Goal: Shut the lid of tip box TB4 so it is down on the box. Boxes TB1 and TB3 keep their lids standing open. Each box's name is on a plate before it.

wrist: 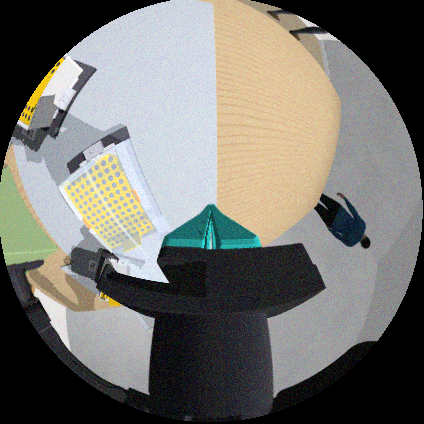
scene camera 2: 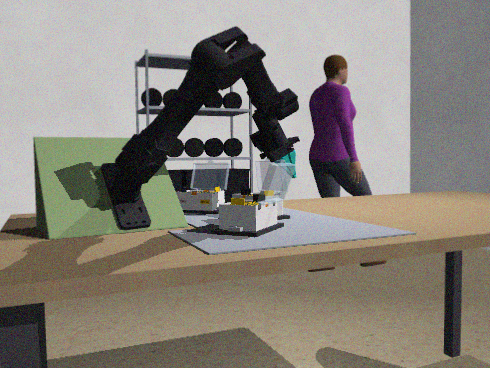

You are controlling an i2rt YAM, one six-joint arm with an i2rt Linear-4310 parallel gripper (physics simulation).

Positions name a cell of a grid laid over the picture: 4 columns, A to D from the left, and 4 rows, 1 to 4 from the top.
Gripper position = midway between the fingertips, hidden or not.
In view: my gripper (scene camera 2: C2), a clear lid (scene camera 2: B2), a clear lid (wrist: B2) and a grey mat (scene camera 2: C3).
My gripper is seen too in the wrist view (wrist: B2). The grey mat also shows in the wrist view (wrist: B1).
